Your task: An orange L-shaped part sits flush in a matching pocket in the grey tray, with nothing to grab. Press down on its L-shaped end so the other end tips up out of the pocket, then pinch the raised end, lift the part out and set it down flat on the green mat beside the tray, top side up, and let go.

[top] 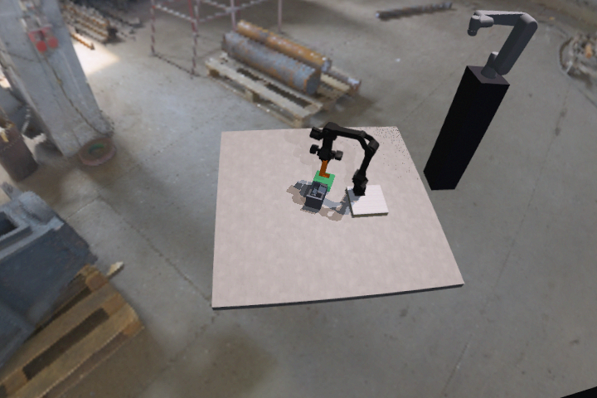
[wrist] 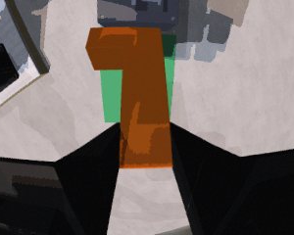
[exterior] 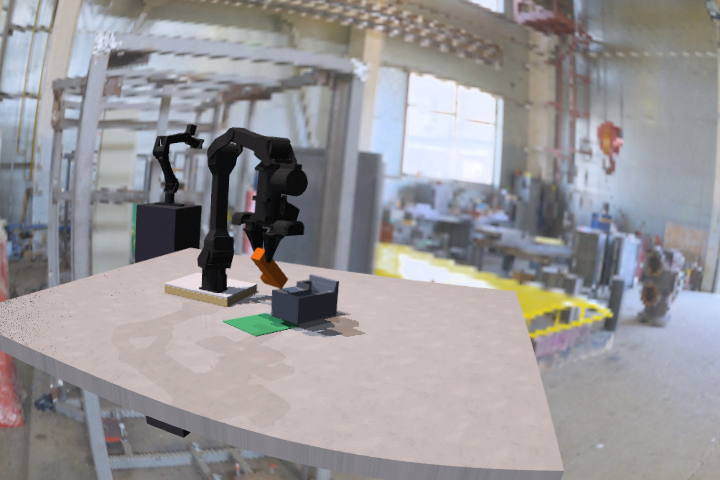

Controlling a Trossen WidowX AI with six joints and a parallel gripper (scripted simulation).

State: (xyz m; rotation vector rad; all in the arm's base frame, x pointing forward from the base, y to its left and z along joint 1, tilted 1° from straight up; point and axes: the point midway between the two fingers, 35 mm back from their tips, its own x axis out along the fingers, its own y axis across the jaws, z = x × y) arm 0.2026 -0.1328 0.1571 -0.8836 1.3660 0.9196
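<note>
Right now my gripper tip is 17 cm above the green mat. Round my gripper tip: orange L-shaped part (4 cm to the left, 3 cm below).
</note>
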